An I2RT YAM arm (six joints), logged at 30 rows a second.
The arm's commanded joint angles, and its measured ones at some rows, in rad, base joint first. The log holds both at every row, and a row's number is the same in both.
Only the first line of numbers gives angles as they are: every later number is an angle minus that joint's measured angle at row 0.
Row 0, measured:
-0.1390, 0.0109, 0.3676, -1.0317, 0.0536, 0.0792
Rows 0 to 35, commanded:
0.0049, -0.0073, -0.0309, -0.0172, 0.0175, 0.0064
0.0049, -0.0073, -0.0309, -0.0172, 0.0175, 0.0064
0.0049, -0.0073, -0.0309, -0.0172, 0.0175, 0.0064
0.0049, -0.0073, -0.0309, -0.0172, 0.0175, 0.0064
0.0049, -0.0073, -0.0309, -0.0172, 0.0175, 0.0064
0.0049, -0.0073, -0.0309, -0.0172, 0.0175, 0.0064
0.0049, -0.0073, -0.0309, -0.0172, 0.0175, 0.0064
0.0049, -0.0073, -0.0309, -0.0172, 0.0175, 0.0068
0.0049, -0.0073, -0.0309, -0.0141, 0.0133, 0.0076
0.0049, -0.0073, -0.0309, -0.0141, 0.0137, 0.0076
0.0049, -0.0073, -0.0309, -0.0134, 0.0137, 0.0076
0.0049, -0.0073, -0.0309, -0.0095, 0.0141, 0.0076
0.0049, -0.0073, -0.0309, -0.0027, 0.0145, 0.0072
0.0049, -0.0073, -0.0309, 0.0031, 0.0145, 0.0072
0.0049, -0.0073, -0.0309, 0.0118, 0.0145, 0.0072
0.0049, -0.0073, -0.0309, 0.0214, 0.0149, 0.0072
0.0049, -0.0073, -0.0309, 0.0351, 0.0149, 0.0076
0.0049, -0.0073, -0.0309, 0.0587, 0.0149, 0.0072
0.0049, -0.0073, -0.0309, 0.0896, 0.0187, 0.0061
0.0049, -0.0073, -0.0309, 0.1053, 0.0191, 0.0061
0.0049, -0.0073, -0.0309, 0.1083, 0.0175, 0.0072
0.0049, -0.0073, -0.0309, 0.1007, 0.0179, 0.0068
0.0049, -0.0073, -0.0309, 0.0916, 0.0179, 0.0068
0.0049, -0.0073, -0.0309, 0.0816, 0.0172, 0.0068
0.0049, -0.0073, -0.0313, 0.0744, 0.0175, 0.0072
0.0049, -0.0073, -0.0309, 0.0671, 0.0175, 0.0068
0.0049, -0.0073, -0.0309, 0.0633, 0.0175, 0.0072
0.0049, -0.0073, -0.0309, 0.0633, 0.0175, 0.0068
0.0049, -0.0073, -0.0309, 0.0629, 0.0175, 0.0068
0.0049, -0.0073, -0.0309, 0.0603, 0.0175, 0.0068
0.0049, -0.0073, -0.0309, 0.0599, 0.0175, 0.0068
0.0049, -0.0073, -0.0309, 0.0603, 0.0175, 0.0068
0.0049, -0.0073, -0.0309, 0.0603, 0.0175, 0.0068
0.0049, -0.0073, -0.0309, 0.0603, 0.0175, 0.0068
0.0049, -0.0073, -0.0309, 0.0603, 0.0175, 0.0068
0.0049, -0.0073, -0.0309, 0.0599, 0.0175, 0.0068
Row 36, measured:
0.0000, 0.0000, -0.0264, 0.0633, 0.0111, 0.0003
